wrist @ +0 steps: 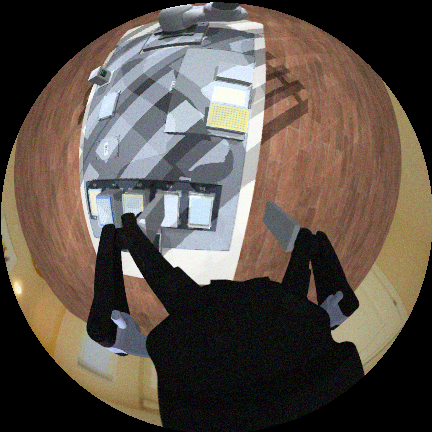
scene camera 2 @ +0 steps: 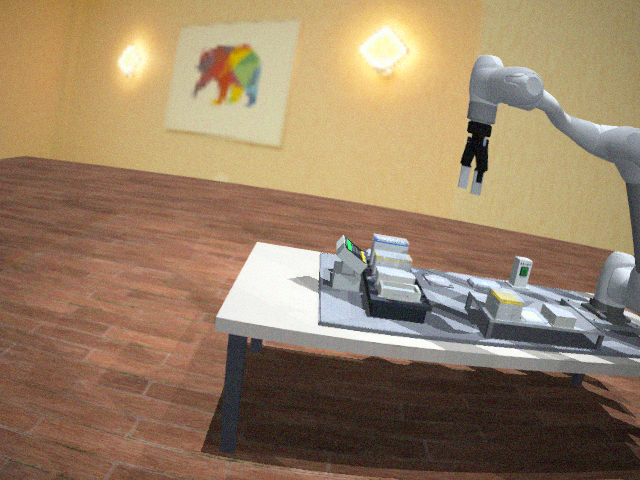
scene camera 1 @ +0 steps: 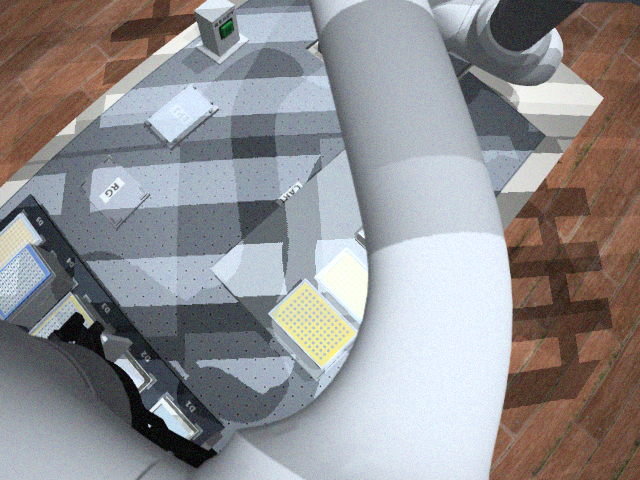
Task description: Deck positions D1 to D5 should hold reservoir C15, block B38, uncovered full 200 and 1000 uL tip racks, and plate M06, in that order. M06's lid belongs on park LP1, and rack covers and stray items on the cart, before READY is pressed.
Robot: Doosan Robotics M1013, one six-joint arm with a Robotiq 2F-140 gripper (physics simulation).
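Places are measured from the arm's base along level axes (x ahead, y left, z up), in metres.
Where they show: gripper, fingertip midpoint: (wrist: 216, 207) (scene camera 2: 468, 191) (scene camera 1: 164, 397); arm's base at its link origin: (scene camera 2: 605, 314).
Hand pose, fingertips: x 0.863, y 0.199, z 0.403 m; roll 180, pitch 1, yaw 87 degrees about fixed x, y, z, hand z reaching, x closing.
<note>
Each offset is from my fingertips to the top centre of the thing. "spot": to the spot under its first point.
My gripper (scene camera 2: 470, 181) (wrist: 216, 207) is open and empty, high above the table. In scene camera 1 the arm hides part of the deck. At D1 stands a tray with a pale blue inside (scene camera 1: 175, 418) (wrist: 201, 210), at D2 a white block @[dx +0.138, dy -0.150, dz -0.321 m] (wrist: 171, 210), at D3 a yellow-rimmed tip rack @[dx +0.127, dy -0.274, dz -0.292 m] (scene camera 1: 59, 315) (wrist: 133, 202), at D4 a taller blue-rimmed tip rack @[dx +0.115, dy -0.397, dz -0.259 m] (scene camera 1: 23, 279) (wrist: 105, 210), at D5 a pale yellow plate @[dx +0.104, dy -0.521, dz -0.349 m] (scene camera 1: 18, 237) (wrist: 93, 200). Park LP1 @[spot: dx -0.354, dy -0.467, dz -0.403 m] (scene camera 1: 180, 116) (wrist: 109, 105) looks pale; a clear lid there cannot be told. The READY button @[dx -0.570, dy -0.524, dz -0.326 m] (scene camera 1: 227, 29) (scene camera 2: 524, 271) is green.
The cart @[dx -0.357, dy +0.005, dz -0.355 m] (scene camera 1: 248, 268) (wrist: 185, 117) holds a yellow perforated rack @[dx -0.189, dy +0.055, dz -0.291 m] (scene camera 1: 312, 322) (scene camera 2: 505, 304) (wrist: 228, 117), a pale flat item @[dx -0.296, dy +0.067, dz -0.345 m] (scene camera 1: 348, 279) (wrist: 231, 94) and a white box-like item @[dx -0.404, dy +0.078, dz -0.319 m] (scene camera 2: 558, 315) (wrist: 234, 75). The RG spot @[spot: dx -0.136, dy -0.454, dz -0.414 m] (scene camera 1: 116, 191) (wrist: 107, 148) lies near LP1. A tilted screen device @[spot: dx +0.291, dy -0.189, dz -0.288 m] (scene camera 2: 351, 253) stands beside the deck.
</note>
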